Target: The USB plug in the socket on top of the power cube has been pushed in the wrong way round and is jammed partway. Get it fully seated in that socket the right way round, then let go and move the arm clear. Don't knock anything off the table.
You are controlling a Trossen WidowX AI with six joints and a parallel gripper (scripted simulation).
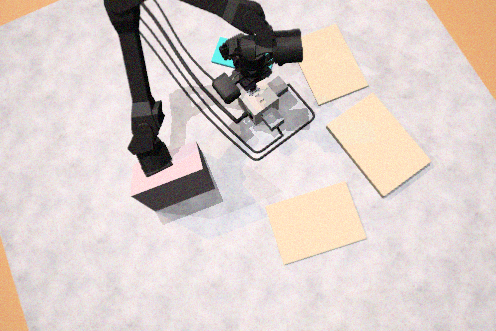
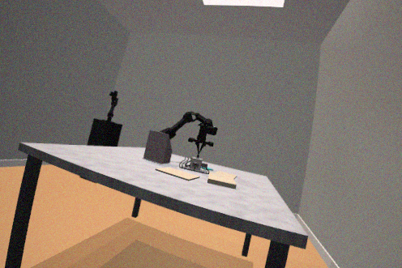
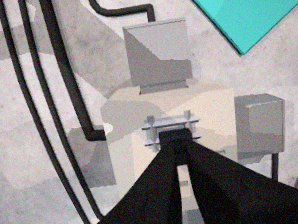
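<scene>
Now: the USB plug 20 mm below my gripper tip. From my gripper tip the other things lie so: USB socket: 40 mm below; cyan flat piece: 40 mm ahead, 130 mm to the left, 110 mm below.
</scene>
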